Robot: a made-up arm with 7 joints. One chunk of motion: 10 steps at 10 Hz.
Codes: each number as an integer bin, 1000 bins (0 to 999) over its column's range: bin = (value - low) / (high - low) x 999, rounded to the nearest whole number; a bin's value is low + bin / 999 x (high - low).
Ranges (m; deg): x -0.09..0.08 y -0.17..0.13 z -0.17..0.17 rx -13..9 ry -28..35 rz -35..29
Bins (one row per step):
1: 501 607 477 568 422 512
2: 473 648 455 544 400 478
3: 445 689 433 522 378 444
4: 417 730 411 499 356 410
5: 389 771 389 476 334 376
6: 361 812 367 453 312 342
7: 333 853 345 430 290 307
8: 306 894 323 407 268 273
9: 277 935 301 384 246 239
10: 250 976 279 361 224 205
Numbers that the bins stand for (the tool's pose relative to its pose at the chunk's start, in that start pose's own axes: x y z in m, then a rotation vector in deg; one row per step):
1: -0.0047 0.0123 -0.0077 -0.49 -1.39 -2.20
2: -0.0095 0.0246 -0.0151 -1.02 -2.77 -4.38
3: -0.0143 0.0369 -0.0226 -1.50 -4.16 -6.56
4: -0.0190 0.0492 -0.0301 -2.01 -5.55 -8.73
5: -0.0238 0.0615 -0.0376 -2.52 -6.94 -10.91
6: -0.0286 0.0738 -0.0451 -3.02 -8.32 -13.09
7: -0.0333 0.0862 -0.0526 -3.53 -9.71 -15.33
8: -0.0379 0.0985 -0.0601 -4.04 -11.10 -17.51
9: -0.0429 0.1108 -0.0676 -4.54 -12.49 -19.69
10: -0.0475 0.1231 -0.0750 -5.05 -13.87 -21.87

